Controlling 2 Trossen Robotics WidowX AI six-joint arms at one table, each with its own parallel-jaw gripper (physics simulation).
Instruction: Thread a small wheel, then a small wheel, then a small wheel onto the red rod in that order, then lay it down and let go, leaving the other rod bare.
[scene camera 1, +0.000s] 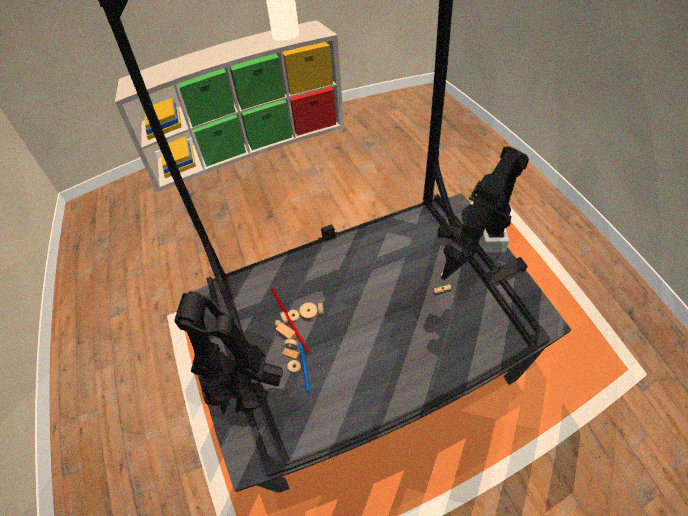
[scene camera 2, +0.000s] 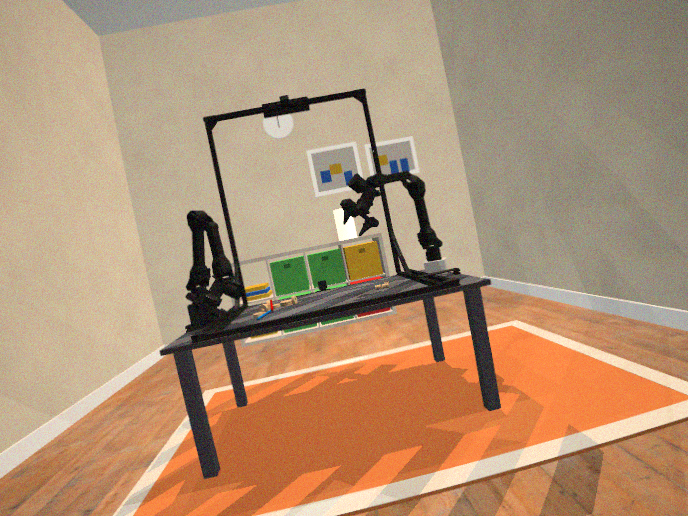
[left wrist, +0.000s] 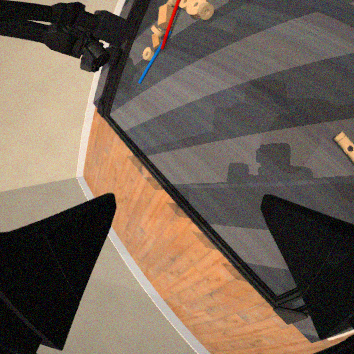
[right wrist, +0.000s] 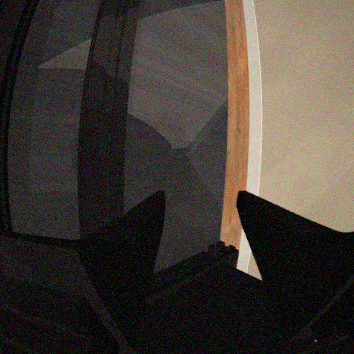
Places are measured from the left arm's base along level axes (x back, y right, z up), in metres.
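Pixels of known places: left gripper, fingertip midpoint: (scene camera 1: 447, 275) (scene camera 2: 351, 230) (left wrist: 190, 201); right gripper, fingertip midpoint: (scene camera 1: 229, 412) (scene camera 2: 196, 324) (right wrist: 201, 197); left arm's base at its link origin: (scene camera 1: 494, 231) (scene camera 2: 434, 260); right arm's base at its link origin: (scene camera 1: 212, 370) (left wrist: 95, 23).
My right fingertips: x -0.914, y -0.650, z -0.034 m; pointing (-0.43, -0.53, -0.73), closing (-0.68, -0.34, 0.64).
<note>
For each thing: its top centre in the pictures, then the offset to it from my right fingertips.
- red rod at its top centre: (scene camera 1: 288, 317) dx +0.160, dy +0.338, dz -0.005 m
- blue rod at its top centre: (scene camera 1: 303, 364) (left wrist: 152, 57) dx +0.216, dy +0.179, dz -0.024 m
- larger wheel at its top centre: (left wrist: 195, 3) (scene camera 1: 308, 310) dx +0.224, dy +0.369, dz -0.012 m
- drilled wooden piece at its top centre: (left wrist: 350, 148) (scene camera 1: 442, 287) dx +0.681, dy +0.440, dz -0.014 m
The red rod (scene camera 1: 300, 339) (left wrist: 170, 25) lies at a slant across a cluster of wooden parts. The blue rod (scene camera 1: 305, 369) (left wrist: 150, 66) is bare, its upper end near the red rod's lower end. One small wheel (scene camera 1: 289, 367) (left wrist: 150, 55) lies beside the blue rod. Another small wheel (scene camera 1: 296, 316) lies by the red rod; whether anything is threaded there I cannot tell. A larger wheel (scene camera 1: 302, 312) is to its right. My left gripper (left wrist: 190, 201) (scene camera 2: 353, 228) is open and empty, high above the table. My right gripper (right wrist: 201, 197) is partly open and empty, turned away from the parts.
Wooden blocks (scene camera 1: 285, 329) (left wrist: 163, 16) lie among the wheels. A drilled wooden piece (scene camera 1: 437, 289) (left wrist: 342, 140) lies apart at the right in scene camera 1. A black frame post (scene camera 1: 437, 111) rises from the table's back edge. A shelf unit (scene camera 1: 222, 48) stands behind.
</note>
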